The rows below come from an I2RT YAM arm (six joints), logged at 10 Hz.
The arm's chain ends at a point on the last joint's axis. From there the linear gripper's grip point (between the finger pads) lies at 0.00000 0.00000 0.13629 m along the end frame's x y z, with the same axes.
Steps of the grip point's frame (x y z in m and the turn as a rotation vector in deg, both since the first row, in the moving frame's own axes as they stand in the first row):
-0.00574, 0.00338, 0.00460, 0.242, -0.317, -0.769
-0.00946, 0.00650, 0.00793, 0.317, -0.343, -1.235
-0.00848, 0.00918, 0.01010, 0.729, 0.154, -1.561
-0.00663, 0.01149, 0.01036, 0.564, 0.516, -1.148
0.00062, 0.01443, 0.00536, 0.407, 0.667, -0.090
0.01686, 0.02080, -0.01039, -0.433, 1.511, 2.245
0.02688, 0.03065, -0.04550, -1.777, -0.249, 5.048
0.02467, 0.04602, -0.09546, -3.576, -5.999, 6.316
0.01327, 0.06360, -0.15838, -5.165, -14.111, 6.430
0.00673, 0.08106, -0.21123, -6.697, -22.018, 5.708
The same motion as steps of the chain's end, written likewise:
-0.00498, 0.00395, 0.00460, 0.242, -0.317, -0.769
-0.00864, 0.00725, 0.00793, 0.317, -0.343, -1.235
-0.00882, 0.01092, 0.01011, 0.729, 0.154, -1.561
-0.00784, 0.01284, 0.01037, 0.564, 0.516, -1.148
-0.00097, 0.01540, 0.00537, 0.407, 0.667, -0.090
0.01329, 0.01970, -0.01034, -0.433, 1.511, 2.245
0.02766, 0.02646, -0.04543, -1.777, -0.249, 5.048
0.03934, 0.03834, -0.09445, -3.576, -5.999, 6.316
0.04707, 0.05335, -0.15372, -5.165, -14.111, 6.430
0.05840, 0.06815, -0.20039, -6.697, -22.018, 5.708

